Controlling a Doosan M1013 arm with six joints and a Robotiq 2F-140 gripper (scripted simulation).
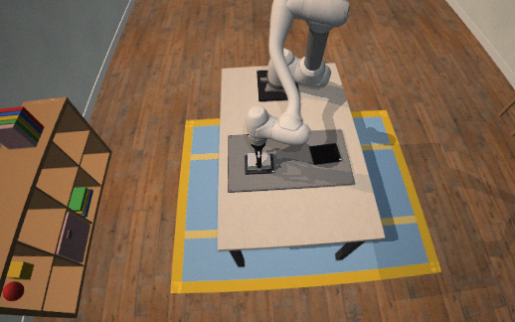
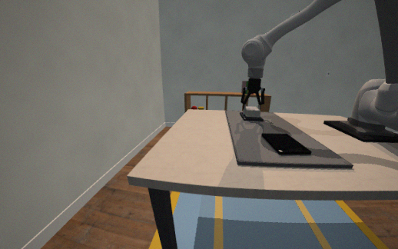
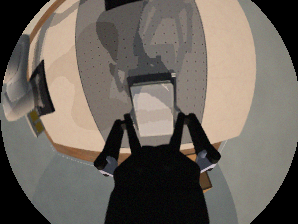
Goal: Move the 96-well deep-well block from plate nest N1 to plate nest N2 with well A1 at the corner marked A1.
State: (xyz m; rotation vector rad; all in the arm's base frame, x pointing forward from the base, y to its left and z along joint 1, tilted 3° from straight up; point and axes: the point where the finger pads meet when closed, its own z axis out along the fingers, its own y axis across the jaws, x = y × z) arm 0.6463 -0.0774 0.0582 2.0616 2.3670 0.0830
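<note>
Right now my hand is 10 mm above the 96-well deep-well block.
</note>
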